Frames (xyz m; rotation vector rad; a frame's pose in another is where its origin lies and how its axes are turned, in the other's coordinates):
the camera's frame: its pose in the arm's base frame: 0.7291 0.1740 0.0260 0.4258 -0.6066 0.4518
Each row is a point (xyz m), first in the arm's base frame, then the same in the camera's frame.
Working: the arm's base frame: its pose in the camera's frame: -0.5975 0.2291 0.3912 -0.4258 0.6066 -0.4518

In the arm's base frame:
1: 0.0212 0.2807 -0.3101
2: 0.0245 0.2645 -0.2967
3: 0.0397 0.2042 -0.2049
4: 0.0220 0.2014 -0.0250
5: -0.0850 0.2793 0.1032
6: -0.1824 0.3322 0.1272
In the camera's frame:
1: -0.6979 0.3718 0.0105
2: -0.6916 0.3601 0.0271
3: -0.6399 0.3254 0.1188
4: -0.5415 0.3765 0.2616
5: -0.5183 0.5273 0.3649
6: -0.5600 0.6270 0.3993

